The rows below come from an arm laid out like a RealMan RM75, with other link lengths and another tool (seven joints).
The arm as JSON. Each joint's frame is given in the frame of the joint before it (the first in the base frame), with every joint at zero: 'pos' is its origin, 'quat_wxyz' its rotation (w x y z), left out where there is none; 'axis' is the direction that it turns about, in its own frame. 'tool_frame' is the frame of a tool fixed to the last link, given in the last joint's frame.
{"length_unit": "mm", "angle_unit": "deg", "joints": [
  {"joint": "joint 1", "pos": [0.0, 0.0, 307.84], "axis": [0.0, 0.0, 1.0]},
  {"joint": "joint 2", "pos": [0.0, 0.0, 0.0], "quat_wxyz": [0.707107, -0.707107, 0.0, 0.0], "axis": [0.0, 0.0, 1.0]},
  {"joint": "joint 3", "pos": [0.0, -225.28, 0.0], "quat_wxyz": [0.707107, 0.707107, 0.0, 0.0], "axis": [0.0, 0.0, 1.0]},
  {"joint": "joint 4", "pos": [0.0, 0.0, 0.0], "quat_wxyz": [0.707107, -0.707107, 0.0, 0.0], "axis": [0.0, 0.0, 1.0]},
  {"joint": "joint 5", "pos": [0.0, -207.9, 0.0], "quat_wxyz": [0.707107, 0.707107, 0.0, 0.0], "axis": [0.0, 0.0, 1.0]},
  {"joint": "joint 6", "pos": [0.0, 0.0, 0.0], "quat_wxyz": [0.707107, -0.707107, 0.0, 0.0], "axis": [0.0, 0.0, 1.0]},
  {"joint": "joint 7", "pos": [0.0, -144.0, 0.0], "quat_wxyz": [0.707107, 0.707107, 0.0, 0.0], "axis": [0.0, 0.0, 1.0]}
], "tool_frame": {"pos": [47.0, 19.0, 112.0], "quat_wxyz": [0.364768, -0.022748, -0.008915, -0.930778]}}
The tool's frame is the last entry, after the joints.
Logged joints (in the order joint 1, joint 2, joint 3, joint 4, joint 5, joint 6, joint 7), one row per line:
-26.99, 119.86, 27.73, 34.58, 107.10, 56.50, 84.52
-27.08, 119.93, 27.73, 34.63, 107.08, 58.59, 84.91
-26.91, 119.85, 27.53, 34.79, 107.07, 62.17, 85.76
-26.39, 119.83, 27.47, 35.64, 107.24, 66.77, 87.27
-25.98, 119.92, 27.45, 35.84, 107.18, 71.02, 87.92
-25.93, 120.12, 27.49, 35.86, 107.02, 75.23, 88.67
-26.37, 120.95, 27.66, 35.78, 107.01, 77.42, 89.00
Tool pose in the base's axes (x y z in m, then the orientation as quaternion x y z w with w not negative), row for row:
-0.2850, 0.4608, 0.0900, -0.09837, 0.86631, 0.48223, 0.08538
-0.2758, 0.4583, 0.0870, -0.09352, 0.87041, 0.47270, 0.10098
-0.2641, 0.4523, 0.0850, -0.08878, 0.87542, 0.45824, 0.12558
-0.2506, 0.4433, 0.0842, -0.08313, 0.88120, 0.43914, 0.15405
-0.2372, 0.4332, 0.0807, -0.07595, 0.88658, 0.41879, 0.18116
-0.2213, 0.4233, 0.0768, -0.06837, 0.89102, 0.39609, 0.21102
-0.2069, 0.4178, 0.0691, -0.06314, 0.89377, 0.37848, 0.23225
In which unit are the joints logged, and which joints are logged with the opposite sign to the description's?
The joints are logged in degrees. Opposite sign: joint 2, joint 7.
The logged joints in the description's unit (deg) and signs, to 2 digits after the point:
-26.99, -119.86, 27.73, 34.58, 107.10, 56.50, -84.52
-27.08, -119.93, 27.73, 34.63, 107.08, 58.59, -84.91
-26.91, -119.85, 27.53, 34.79, 107.07, 62.17, -85.76
-26.39, -119.83, 27.47, 35.64, 107.24, 66.77, -87.27
-25.98, -119.92, 27.45, 35.84, 107.18, 71.02, -87.92
-25.93, -120.12, 27.49, 35.86, 107.02, 75.23, -88.67
-26.37, -120.95, 27.66, 35.78, 107.01, 77.42, -89.00

